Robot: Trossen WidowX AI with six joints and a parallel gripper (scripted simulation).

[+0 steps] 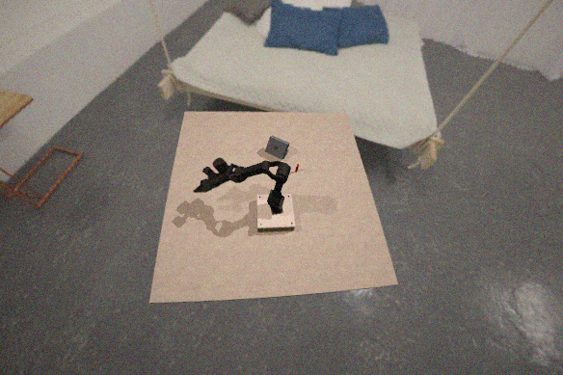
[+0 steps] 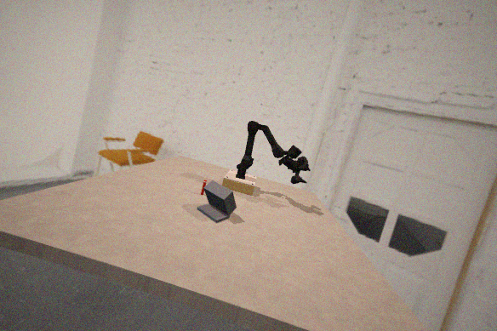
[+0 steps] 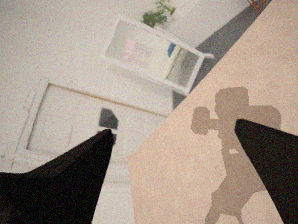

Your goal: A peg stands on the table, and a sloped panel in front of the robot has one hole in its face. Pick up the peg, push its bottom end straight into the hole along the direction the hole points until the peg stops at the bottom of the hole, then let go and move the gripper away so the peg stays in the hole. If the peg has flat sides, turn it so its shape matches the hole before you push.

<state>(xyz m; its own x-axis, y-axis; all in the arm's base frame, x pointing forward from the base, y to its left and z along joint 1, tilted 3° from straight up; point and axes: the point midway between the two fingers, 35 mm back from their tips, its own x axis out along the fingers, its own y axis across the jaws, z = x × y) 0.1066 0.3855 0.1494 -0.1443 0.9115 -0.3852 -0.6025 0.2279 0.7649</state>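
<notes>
The red peg is 610 mm to the right of my gripper tip, 170 mm ahead of it and 150 mm below it. Round my gripper tip: grey sloped panel (500 mm to the right, 330 mm ahead, 140 mm below).
</notes>
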